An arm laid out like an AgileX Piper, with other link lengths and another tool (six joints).
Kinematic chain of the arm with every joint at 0, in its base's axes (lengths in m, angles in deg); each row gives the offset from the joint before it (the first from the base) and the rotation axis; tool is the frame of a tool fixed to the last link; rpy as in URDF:
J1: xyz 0 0 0.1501 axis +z
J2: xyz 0 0 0 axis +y
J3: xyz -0.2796 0 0.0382 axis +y
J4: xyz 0.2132 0 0.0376 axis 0.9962 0 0.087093
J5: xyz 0 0 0 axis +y
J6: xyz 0.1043 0 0.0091 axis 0.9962 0 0.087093
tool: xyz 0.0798 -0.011 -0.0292 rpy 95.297 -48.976 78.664
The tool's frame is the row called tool.
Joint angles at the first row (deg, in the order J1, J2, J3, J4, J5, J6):
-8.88, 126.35, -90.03, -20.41, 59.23, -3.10
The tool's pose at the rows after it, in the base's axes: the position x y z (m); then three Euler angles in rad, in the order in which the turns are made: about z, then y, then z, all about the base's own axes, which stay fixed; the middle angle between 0 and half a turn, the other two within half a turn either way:
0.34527 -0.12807 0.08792 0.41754 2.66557 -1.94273
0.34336 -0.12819 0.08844 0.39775 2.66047 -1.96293
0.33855 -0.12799 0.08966 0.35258 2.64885 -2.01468
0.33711 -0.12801 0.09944 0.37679 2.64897 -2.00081
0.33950 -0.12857 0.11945 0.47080 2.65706 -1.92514
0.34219 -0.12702 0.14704 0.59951 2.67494 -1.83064
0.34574 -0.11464 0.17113 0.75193 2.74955 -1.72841
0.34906 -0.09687 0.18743 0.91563 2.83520 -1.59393
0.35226 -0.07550 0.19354 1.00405 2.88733 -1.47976
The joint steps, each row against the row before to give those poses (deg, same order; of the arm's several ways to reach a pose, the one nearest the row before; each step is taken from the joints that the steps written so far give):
0.00, 0.14, 0.00, -0.13, 0.13, 0.05
0.00, 0.00, 0.00, -0.06, 0.62, 0.00
0.00, 0.00, 0.00, -0.05, 1.52, 0.26
0.00, -1.44, -0.05, 0.00, 0.96, 0.14
0.00, -2.67, -0.94, 0.05, 1.13, 0.05
0.00, -3.35, -2.07, 0.85, 2.11, 0.14
0.00, -3.11, -2.60, 4.45, 1.97, 0.15
0.34, -2.30, -1.74, 5.28, 1.17, 0.00
1.84, -0.99, -0.56, 3.34, 0.59, -0.53

